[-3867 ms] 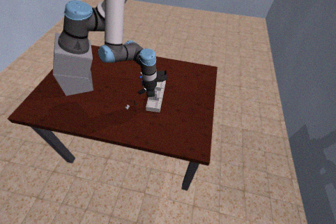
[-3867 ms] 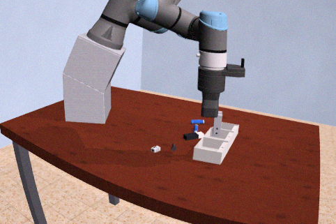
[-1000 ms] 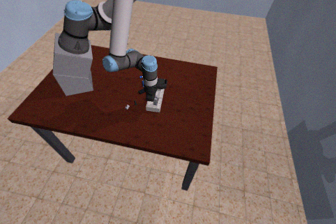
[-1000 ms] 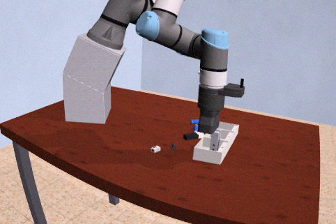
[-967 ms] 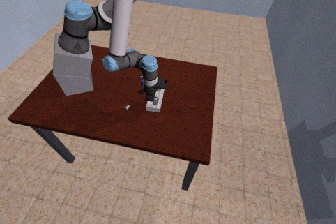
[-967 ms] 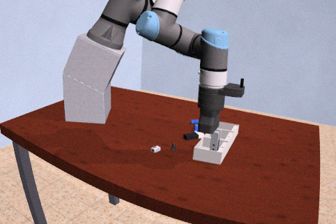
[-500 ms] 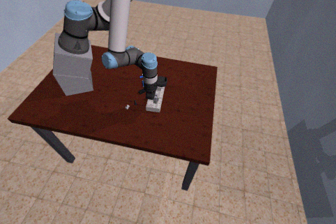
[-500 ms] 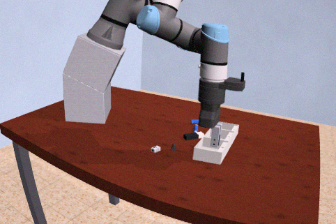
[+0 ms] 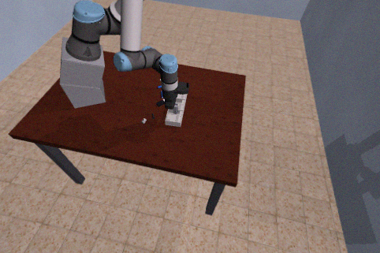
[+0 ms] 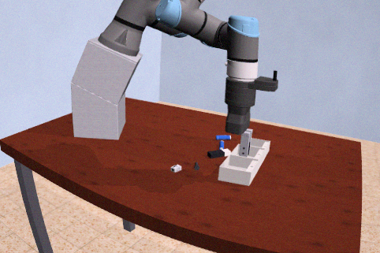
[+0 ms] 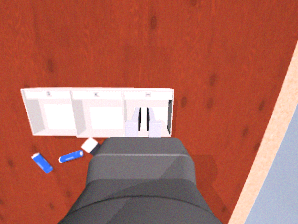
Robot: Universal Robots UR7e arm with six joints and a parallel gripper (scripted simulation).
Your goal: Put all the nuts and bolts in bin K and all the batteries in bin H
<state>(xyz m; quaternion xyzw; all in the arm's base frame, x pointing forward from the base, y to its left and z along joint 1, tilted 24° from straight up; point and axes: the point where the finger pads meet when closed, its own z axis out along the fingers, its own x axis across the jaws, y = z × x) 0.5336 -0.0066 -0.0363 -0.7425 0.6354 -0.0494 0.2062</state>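
My gripper is now 20 mm past the white three-compartment bin, 70 mm to the right of it and 60 mm above it. Also, from my hand: dark bolt (120 mm behind, 40 mm to the right, 70 mm below); small white piece (150 mm behind, 80 mm to the right, 70 mm below).
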